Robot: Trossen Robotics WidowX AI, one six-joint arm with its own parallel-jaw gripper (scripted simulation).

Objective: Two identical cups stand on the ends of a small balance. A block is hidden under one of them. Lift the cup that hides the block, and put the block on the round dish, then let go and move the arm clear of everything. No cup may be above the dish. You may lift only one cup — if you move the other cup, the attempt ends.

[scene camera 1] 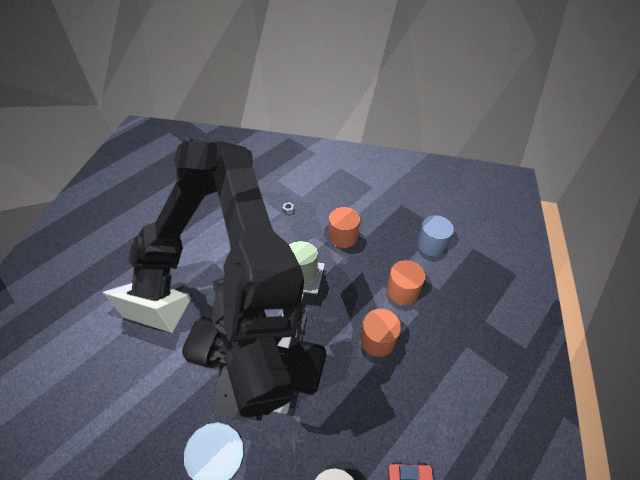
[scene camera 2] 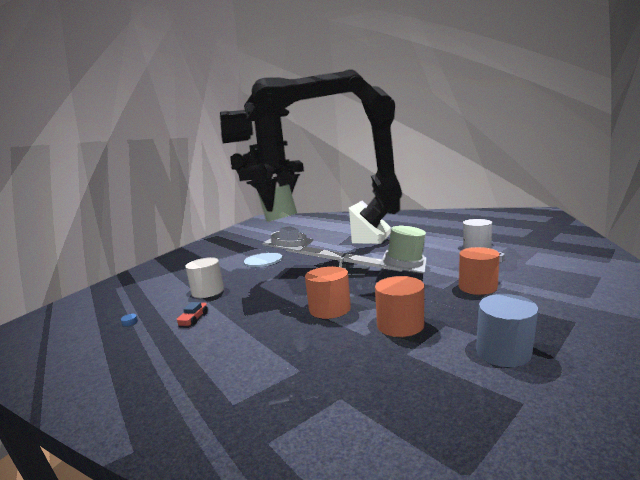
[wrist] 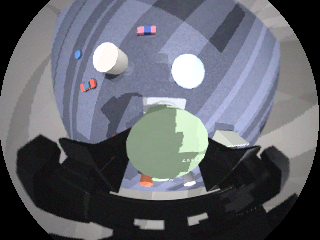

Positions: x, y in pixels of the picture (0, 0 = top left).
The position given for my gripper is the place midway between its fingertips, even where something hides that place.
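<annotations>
There's a green cup here, and my gripper (scene camera 1: 262, 375) is carrying the green cup.
</annotations>
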